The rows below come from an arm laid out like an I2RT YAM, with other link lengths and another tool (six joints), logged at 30 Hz.
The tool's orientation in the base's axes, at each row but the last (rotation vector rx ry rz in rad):
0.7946, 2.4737, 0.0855
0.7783, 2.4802, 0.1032
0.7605, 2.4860, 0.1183
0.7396, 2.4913, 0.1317
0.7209, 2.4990, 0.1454
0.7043, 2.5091, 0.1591
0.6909, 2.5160, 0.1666
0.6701, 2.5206, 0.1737
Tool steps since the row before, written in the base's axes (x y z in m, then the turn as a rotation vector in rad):
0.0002, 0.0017, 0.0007, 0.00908, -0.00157, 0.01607
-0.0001, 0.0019, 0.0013, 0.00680, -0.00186, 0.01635
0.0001, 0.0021, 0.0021, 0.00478, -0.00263, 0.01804
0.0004, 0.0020, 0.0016, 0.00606, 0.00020, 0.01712
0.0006, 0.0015, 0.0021, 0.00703, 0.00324, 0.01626
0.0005, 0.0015, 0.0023, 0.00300, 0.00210, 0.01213
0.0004, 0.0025, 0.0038, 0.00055, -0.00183, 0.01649
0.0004, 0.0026, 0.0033, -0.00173, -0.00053, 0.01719
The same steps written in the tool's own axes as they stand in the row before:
0.0005, 0.0017, -0.0007, -0.01467, 0.00692, -0.00895
0.0005, 0.0018, -0.0013, -0.01338, 0.00558, -0.01034
0.0001, 0.0023, -0.0019, -0.01317, 0.00433, -0.01277
0.0000, 0.0023, -0.0013, -0.01215, 0.00712, -0.01148
-0.0006, 0.0021, -0.0015, -0.01086, 0.00995, -0.01037
-0.0006, 0.0021, -0.0018, -0.00663, 0.00614, -0.00888
-0.0007, 0.0033, -0.0031, -0.00880, 0.00274, -0.01381
-0.0005, 0.0033, -0.0026, -0.00678, 0.00307, -0.01560

